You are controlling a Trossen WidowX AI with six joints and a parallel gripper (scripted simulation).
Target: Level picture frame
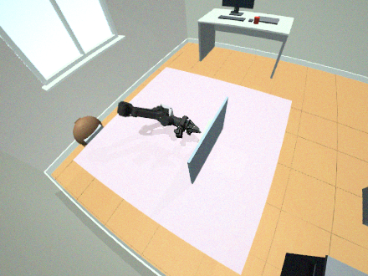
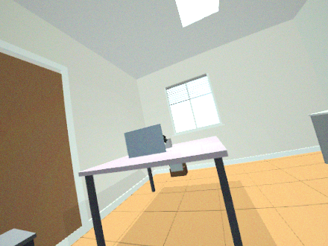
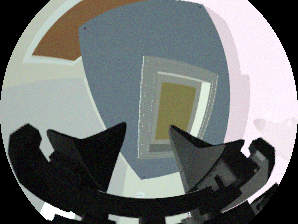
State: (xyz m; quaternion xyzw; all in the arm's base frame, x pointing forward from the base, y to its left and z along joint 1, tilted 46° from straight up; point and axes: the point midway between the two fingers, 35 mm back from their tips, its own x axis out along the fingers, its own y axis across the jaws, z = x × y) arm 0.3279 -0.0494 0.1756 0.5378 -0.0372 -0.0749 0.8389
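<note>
Now: gripper tip 5 cm short of the picture frame, 1 cm to the right of it and 5 cm above it. Also, from my gripper tip: grey-blue wall panel (6 cm ahead, 1 cm to the right, 6 cm below).
</note>
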